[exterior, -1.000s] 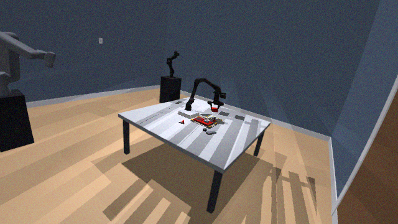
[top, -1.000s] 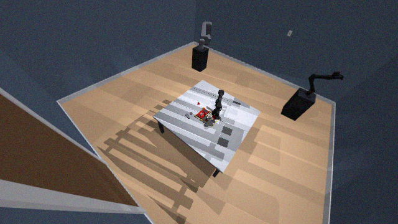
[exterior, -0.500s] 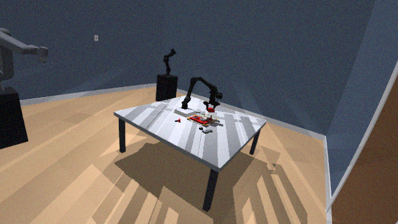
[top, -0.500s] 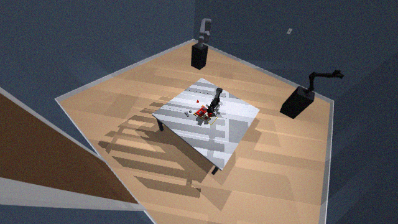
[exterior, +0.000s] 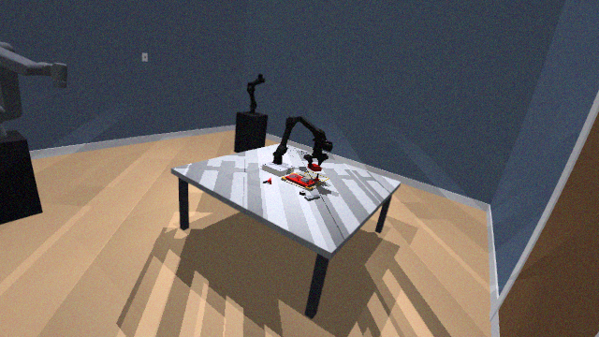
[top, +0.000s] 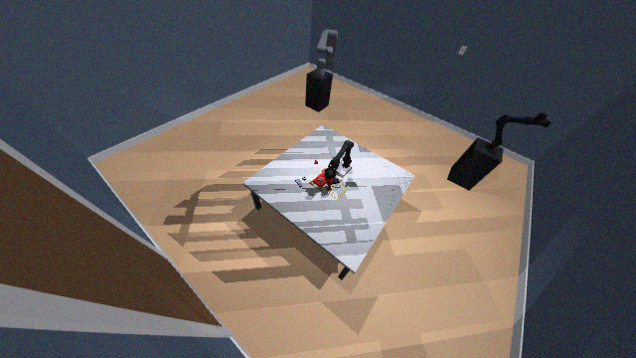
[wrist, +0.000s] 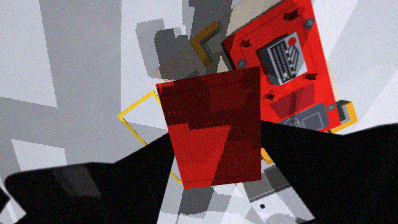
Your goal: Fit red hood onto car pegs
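The beige jig lies 30 mm behind my gripper tip, 80 mm to the right of it and 90 mm below it. Round my gripper tip: red hood: 10 mm above; wheel: 70 mm ahead, 260 mm to the right, 90 mm below.
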